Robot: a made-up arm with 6 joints. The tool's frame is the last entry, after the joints.
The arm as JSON. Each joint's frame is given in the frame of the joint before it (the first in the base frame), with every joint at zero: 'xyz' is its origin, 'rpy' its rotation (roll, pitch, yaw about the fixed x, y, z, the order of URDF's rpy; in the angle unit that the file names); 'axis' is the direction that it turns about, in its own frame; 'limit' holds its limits. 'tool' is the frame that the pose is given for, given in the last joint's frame.
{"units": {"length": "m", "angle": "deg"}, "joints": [
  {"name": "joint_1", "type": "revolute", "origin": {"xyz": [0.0, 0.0, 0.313], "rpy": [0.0, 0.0, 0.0]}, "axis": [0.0, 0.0, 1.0], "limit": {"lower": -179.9, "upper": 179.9}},
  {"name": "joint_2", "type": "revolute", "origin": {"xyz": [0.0, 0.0, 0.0], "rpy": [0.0, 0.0, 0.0]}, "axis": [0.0, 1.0, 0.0], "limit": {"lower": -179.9, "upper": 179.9}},
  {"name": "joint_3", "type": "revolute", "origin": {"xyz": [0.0, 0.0, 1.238], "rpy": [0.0, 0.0, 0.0]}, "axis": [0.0, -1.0, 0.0], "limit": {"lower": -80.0, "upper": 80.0}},
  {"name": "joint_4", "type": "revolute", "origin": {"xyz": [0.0, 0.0, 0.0], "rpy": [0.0, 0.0, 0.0]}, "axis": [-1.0, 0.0, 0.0], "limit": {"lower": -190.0, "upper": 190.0}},
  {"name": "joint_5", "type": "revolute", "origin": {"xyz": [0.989, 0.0, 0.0], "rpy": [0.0, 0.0, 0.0]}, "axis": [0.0, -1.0, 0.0], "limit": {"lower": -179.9, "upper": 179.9}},
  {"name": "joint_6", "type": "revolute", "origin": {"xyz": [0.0, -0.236, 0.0], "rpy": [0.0, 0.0, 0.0]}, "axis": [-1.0, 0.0, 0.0], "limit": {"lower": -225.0, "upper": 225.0}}
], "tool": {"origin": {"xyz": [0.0, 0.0, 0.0], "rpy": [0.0, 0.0, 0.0]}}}
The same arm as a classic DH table. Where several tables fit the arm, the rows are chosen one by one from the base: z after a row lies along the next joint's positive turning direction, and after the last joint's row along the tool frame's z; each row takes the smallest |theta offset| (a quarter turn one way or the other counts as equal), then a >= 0, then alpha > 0; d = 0 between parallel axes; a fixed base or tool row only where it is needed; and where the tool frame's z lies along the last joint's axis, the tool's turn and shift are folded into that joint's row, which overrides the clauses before.
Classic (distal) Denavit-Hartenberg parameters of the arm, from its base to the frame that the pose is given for. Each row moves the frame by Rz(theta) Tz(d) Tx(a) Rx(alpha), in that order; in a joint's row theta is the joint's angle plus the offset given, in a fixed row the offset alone. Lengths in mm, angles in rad.
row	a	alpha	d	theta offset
joint_1	0.0	-1.5708	313.0	0.0000
joint_2	1238.0	3.1416	0.0	-1.5708
joint_3	0.0	-1.5708	0.0	0.0000
joint_4	0.0	1.5708	-989.0	0.0000
joint_5	0.0	-1.5708	236.0	0.0000
joint_6	0.0	1.5708	0.0	1.5708
tool (fixed)	0.0	0.0000	0.0	-1.5708
Joint limits (rad, base to tool): -3.1398..3.1398 -3.1398..3.1398 -1.3963..1.3963 -3.3161..3.3161 -3.1398..3.1398 -3.9270..3.9270

